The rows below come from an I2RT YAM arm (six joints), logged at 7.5 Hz.
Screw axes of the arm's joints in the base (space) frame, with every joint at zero. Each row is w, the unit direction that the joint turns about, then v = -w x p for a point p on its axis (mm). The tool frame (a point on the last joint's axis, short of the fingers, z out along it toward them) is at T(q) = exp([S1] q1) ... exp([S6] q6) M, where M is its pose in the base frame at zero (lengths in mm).
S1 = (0, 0, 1, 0, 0, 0)
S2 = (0, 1, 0, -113.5, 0, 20)
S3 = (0, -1, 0, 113.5, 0, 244)
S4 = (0, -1, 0, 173.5, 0, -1)
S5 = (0, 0, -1, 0, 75, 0)
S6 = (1, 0, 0, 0, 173.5, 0)
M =
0 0 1 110.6
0 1 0 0
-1 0 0 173.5
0 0 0 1
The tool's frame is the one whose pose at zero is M.
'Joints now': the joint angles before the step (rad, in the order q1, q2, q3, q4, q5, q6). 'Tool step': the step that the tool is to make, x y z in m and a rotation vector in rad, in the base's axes. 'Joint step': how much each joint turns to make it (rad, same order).
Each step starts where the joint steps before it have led.
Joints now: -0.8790 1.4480 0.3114 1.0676 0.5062 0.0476
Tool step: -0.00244 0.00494 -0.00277 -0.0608 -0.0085 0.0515
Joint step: -0.0015 0.0322 -0.0413 0.1435 -0.0519 -0.0383
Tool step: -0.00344 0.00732 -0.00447 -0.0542 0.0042 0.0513
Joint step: 0.0015 0.0352 -0.0476 0.1386 -0.0508 -0.0399
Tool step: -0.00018 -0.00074 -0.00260 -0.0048 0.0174 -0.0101
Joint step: -0.0015 0.0216 -0.0016 0.0231 0.0076 -0.0184
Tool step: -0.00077 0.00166 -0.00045 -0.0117 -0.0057 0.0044
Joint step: 0.0015 0.0077 -0.0092 0.0308 -0.0030 -0.0031
